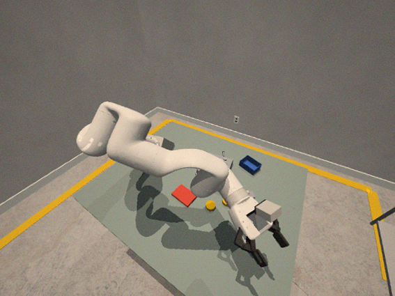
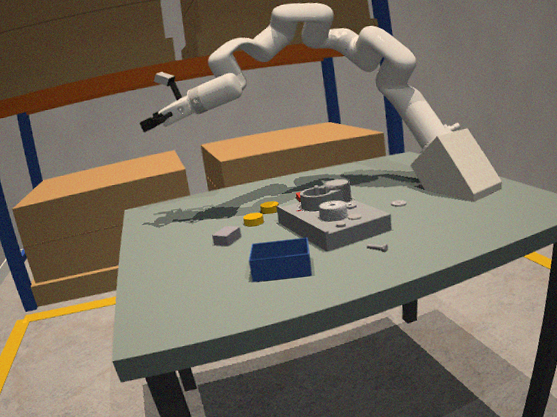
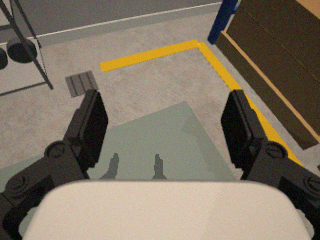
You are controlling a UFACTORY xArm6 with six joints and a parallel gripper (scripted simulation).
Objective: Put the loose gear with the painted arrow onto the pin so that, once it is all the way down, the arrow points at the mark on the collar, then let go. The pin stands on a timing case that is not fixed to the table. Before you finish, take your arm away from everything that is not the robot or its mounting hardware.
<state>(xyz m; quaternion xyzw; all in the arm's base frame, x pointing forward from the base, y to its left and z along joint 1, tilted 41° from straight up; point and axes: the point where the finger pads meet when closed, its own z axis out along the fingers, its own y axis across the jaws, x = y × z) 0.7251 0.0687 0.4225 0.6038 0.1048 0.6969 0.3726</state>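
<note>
My hand is 390 mm to the right of the grey gear, 390 mm past it and 240 mm above it. The rest, counted from my hand: blue bin 530 mm to the left, 280 mm below, 240 mm behind; small grey block 310 mm to the left, 280 mm below, 150 mm behind; red plate 440 mm behind, 280 mm below, 110 mm to the left.
</note>
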